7 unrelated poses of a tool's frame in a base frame.
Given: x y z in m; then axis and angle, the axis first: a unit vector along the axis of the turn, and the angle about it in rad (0 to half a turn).
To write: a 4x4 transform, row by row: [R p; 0 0 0 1], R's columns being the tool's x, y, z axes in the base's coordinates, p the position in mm. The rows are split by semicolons. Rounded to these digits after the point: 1 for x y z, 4 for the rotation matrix.
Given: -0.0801 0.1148 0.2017 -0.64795 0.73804 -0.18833 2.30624
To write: 0.0306 -0.6594 0.7512 -80.1; -0.9387 0.2392 0.2482 114.8; -0.3434 -0.7127 -0.6117 201.7; 0 0 0 1
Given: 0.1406 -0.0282 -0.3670 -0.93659 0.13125 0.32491 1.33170
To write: 0.9063 -0.4095 -0.1047 140.6; 0.2219 0.2500 0.9425 -28.2; -0.3598 -0.8774 0.3174 -367.0; 0 0 0 1
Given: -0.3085 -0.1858 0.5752 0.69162 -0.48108 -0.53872 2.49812
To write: 0.0610 -0.2757 -0.9593 -308.5; -0.9221 -0.3834 0.0516 -185.8; -0.3820 0.8815 -0.2776 575.2; 0 0 0 1
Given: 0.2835 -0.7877 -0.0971 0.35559 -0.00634 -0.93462 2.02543
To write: -0.2572 0.8364 -0.4840 283.5; -0.8429 -0.4391 -0.3109 -787.7; -0.4726 0.3280 0.8180 -97.1; 0 0 0 1
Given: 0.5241 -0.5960 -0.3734 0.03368 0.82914 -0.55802 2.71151
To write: -0.9068 0.2860 0.3098 524.1; -0.1794 0.4034 -0.8973 -596.0; -0.3816 -0.8692 -0.3145 -373.4; 0 0 0 1
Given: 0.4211 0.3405 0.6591 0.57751 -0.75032 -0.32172 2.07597
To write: 0.0110 -0.3615 -0.9323 421.1; -0.9246 0.3515 -0.1472 340.5; 0.3809 0.8636 -0.3304 659.1; 0 0 0 1
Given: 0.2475 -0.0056 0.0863 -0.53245 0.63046 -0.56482 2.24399
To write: -0.1632 -0.1034 0.9812 247.5; -0.9866 0.0218 -0.1618 -5.6; -0.0047 -0.9944 -0.1056 86.3; 0 0 0 1
